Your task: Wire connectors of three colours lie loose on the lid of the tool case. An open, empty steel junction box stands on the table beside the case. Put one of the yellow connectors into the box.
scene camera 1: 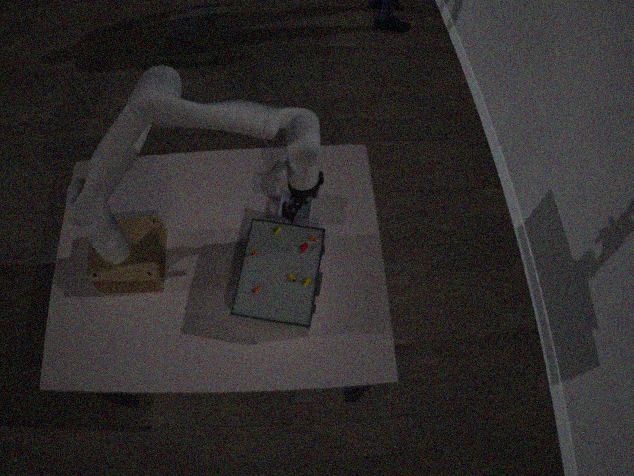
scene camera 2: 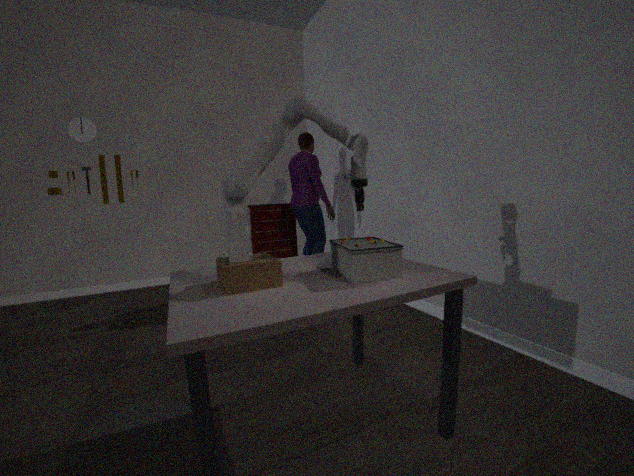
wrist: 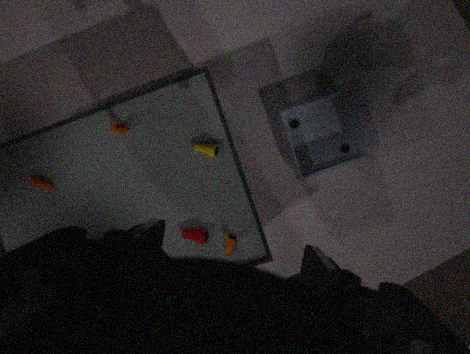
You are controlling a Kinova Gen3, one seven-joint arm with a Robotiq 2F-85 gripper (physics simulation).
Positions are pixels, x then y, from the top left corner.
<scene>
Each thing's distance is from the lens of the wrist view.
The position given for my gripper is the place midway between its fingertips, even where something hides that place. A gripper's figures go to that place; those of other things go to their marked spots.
my gripper (wrist: 232,247): 17 cm
tool case (wrist: 103,181): 33 cm
</scene>
